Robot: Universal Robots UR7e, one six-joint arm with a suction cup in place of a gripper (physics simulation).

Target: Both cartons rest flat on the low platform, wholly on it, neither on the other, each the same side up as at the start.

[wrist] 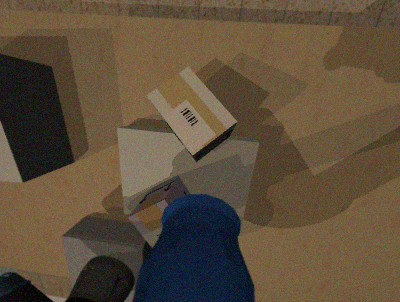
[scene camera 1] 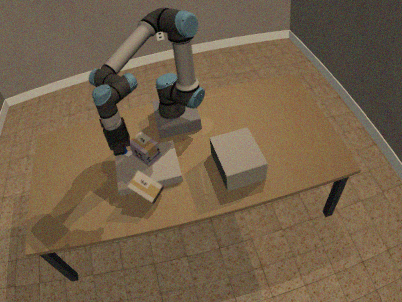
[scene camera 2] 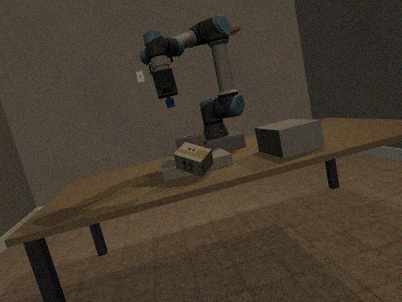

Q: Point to a low grey platform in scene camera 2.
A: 169,170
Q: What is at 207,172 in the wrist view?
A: A low grey platform.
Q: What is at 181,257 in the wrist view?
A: My suction cup.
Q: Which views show the low grey platform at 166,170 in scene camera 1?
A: The wrist view, scene camera 1 and scene camera 2: all of them.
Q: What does my suction cup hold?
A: Nothing.
